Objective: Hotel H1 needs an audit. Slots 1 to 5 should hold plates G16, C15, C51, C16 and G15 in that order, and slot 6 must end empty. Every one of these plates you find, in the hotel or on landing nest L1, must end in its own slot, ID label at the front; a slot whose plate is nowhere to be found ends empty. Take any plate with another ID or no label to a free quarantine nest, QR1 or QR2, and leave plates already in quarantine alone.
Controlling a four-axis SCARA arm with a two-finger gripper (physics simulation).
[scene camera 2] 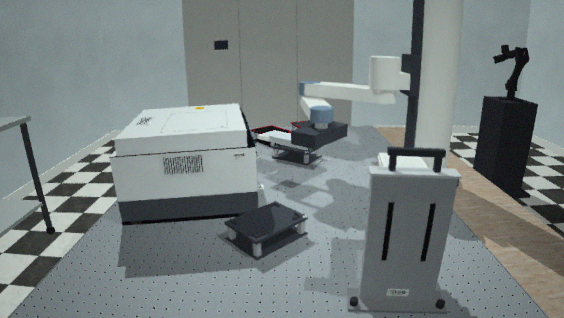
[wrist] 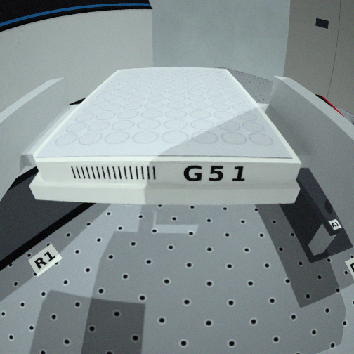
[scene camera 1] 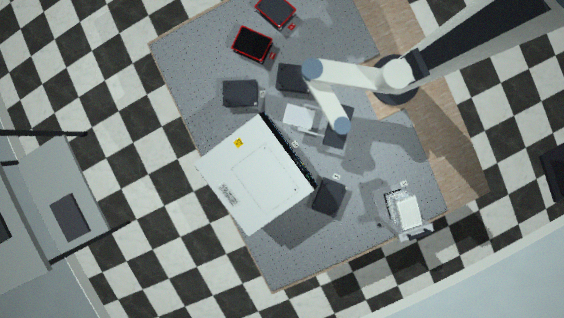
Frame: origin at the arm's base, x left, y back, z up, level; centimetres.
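Where they show: gripper, fingertip midpoint: (scene camera 2: pixel 281 134) (scene camera 1: pixel 300 116).
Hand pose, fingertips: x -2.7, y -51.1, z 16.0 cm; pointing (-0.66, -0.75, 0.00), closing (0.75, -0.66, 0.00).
Note:
Things, the pixels of their top centre, and the offset from my fingertips.
- large white instrument, middle of its top: (scene camera 2: pixel 186 117) (scene camera 1: pixel 253 176) dx +13.7, dy -28.3, dz +9.7 cm
- dark nest, middle of its top: (scene camera 2: pixel 266 217) (scene camera 1: pixel 330 198) dx +40.5, dy -3.6, dz -9.1 cm
My gripper (scene camera 1: pixel 306 120) (wrist: pixel 166 89) is shut on a white plate (scene camera 1: pixel 296 116) (scene camera 2: pixel 275 137) (wrist: pixel 167 117). The plate is level and raised above the bench; its front label reads G51 in the wrist view. Hotel H1 (scene camera 2: pixel 412 230) stands upright at the bench's near right in scene camera 2, with a white plate (scene camera 1: pixel 410 212) (scene camera 2: pixel 404 161) at its top; its slot contents and IDs cannot be read. Two red-edged quarantine nests, one (scene camera 1: pixel 252 44) nearer the hand and another (scene camera 1: pixel 276 12) farther off, show no white plate. Which nest is L1 cannot be read.
A large white instrument (scene camera 1: pixel 255 175) (scene camera 2: pixel 185 180) stands beside the held plate. A dark nest (scene camera 1: pixel 329 196) (scene camera 2: pixel 266 220) stands near its corner. Two more dark nests (scene camera 1: pixel 240 93) (scene camera 1: pixel 290 77) stand between the instrument and the quarantine nests; the arm partly covers one.

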